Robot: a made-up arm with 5 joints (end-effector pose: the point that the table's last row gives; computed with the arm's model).
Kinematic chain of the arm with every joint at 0, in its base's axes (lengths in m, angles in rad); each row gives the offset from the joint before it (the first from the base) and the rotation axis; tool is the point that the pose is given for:
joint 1: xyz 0 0 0.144 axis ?
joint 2: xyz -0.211 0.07 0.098 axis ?
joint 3: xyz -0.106 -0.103 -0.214 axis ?
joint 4: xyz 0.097 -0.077 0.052 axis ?
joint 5: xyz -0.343 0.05 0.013 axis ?
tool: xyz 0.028 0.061 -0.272
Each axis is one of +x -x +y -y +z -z.
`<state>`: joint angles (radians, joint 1 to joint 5).
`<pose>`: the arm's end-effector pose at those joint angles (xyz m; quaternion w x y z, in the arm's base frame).
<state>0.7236 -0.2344 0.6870 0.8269 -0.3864</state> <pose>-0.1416 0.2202 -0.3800 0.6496 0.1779 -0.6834 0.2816</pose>
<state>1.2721 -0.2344 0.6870 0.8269 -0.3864</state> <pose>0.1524 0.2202 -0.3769 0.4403 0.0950 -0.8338 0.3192</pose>
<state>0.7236 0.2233 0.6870 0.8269 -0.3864</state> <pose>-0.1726 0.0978 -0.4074 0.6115 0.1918 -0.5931 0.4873</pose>
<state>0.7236 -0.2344 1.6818 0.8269 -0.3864</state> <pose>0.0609 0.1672 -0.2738 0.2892 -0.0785 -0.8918 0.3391</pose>
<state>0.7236 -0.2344 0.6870 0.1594 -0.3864</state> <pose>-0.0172 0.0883 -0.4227 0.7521 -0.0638 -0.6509 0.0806</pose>
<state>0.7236 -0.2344 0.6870 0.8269 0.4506</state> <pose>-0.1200 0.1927 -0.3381 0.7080 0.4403 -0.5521 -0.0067</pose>
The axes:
joint 1: -y
joint 2: +z
joint 3: -y
joint 4: +x
joint 5: -z

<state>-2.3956 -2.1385 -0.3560 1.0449 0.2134</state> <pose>-0.0436 0.2669 0.1492 0.3835 -0.6166 0.1147 -0.6779</pose>
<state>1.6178 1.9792 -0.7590 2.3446 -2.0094</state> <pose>-0.2880 -0.0546 0.0052 0.2073 0.2531 -0.0277 0.9446</pose>
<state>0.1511 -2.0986 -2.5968 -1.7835 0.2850</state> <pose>-0.6293 0.2375 0.0296 0.7972 0.3373 0.4788 0.1462</pose>
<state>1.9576 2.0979 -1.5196 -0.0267 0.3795</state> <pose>-0.0769 -0.1655 0.1461 0.4390 -0.8256 -0.2669 -0.2332</pose>
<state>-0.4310 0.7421 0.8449 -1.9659 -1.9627</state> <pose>-0.3015 -0.5180 -0.0274 0.3793 -0.6451 0.3376 0.5710</pose>
